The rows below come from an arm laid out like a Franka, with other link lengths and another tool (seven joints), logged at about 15 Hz.
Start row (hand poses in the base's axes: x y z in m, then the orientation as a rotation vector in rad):
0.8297, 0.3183, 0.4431, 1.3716, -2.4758, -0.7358
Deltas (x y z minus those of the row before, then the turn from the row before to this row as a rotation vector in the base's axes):
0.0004, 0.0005, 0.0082, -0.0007, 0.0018, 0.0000
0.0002, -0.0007, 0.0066, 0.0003, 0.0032, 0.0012
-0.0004, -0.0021, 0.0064, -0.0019, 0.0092, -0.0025
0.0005, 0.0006, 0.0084, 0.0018, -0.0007, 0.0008
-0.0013, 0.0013, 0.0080, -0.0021, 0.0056, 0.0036
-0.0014, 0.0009, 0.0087, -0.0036, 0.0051, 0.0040
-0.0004, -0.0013, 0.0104, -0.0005, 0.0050, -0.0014
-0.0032, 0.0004, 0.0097, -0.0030, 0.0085, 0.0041
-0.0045, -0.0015, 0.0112, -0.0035, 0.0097, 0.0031
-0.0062, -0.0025, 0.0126, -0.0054, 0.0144, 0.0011
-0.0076, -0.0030, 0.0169, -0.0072, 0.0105, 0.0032
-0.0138, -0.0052, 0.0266, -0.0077, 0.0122, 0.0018
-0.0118, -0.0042, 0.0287, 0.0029, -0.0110, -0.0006
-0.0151, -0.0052, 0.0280, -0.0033, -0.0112, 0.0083
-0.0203, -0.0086, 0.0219, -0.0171, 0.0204, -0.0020
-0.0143, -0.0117, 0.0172, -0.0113, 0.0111, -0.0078
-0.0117, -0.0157, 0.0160, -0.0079, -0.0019, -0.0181
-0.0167, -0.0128, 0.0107, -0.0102, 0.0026, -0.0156
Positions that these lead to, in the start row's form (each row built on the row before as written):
0.8301, 0.3188, 0.4513, 1.3701, -2.4745, -0.7358
0.8303, 0.3181, 0.4579, 1.3693, -2.4710, -0.7376
0.8299, 0.3160, 0.4643, 1.3594, -2.4662, -0.7402
0.8304, 0.3166, 0.4727, 1.3614, -2.4660, -0.7421
0.8291, 0.3179, 0.4807, 1.3608, -2.4587, -0.7413
0.8277, 0.3188, 0.4894, 1.3605, -2.4515, -0.7382
0.8273, 0.3175, 0.4998, 1.3553, -2.4489, -0.7404
0.8241, 0.3179, 0.5095, 1.3529, -2.4390, -0.7397
0.8196, 0.3164, 0.5207, 1.3484, -2.4291, -0.7392
0.8134, 0.3139, 0.5333, 1.3377, -2.4174, -0.7390
0.8058, 0.3109, 0.5502, 1.3314, -2.4070, -0.7340
0.7920, 0.3057, 0.5768, 1.3222, -2.3965, -0.7296
0.7802, 0.3015, 0.6055, 1.3301, -2.4054, -0.7281
0.7651, 0.2963, 0.6335, 1.3456, -2.4073, -0.7160
0.7448, 0.2877, 0.6554, 1.3231, -2.3938, -0.7047
0.7305, 0.2760, 0.6726, 1.3027, -2.3920, -0.6978
0.7188, 0.2603, 0.6886, 1.2807, -2.4085, -0.6918
0.7021, 0.2475, 0.6993, 1.2576, -2.4193, -0.6842

